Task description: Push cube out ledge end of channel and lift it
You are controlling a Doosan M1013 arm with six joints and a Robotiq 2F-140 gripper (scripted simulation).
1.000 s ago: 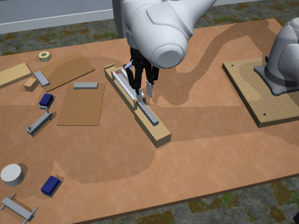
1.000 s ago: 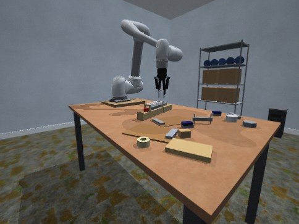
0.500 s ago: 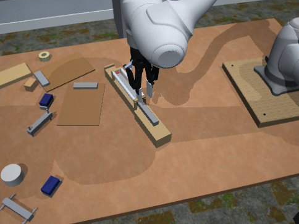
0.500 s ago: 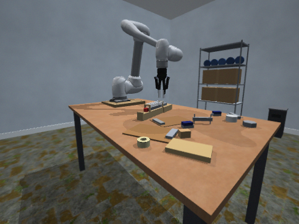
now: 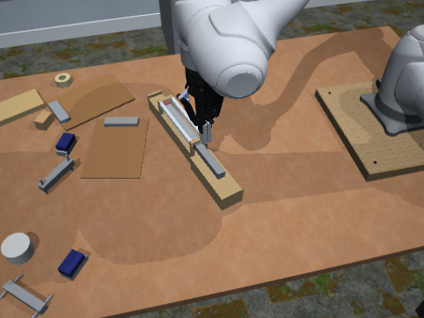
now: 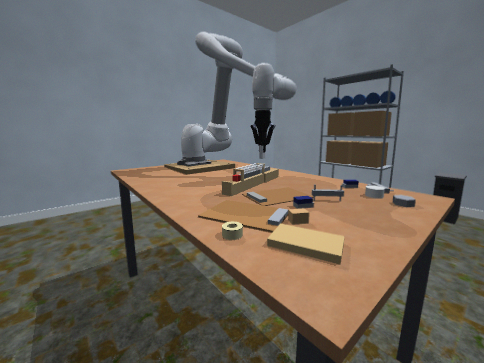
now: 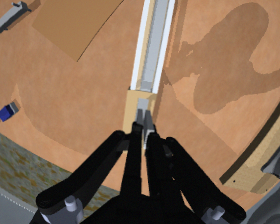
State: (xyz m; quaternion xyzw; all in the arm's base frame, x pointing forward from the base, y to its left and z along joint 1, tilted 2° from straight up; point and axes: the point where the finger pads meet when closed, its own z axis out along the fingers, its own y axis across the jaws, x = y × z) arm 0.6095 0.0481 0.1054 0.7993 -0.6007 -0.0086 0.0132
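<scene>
The red cube is 7 cm ahead of my hand, 23 cm to the right of it and 9 cm below it. The rest, counted from my hand: blue block (36 cm ahead, 20 cm to the left, 13 cm below); then wooden plank (51 cm ahead, 40 cm to the right, 14 cm below); then wooden channel (4 cm ahead, 12 cm to the right, 9 cm below).
</scene>
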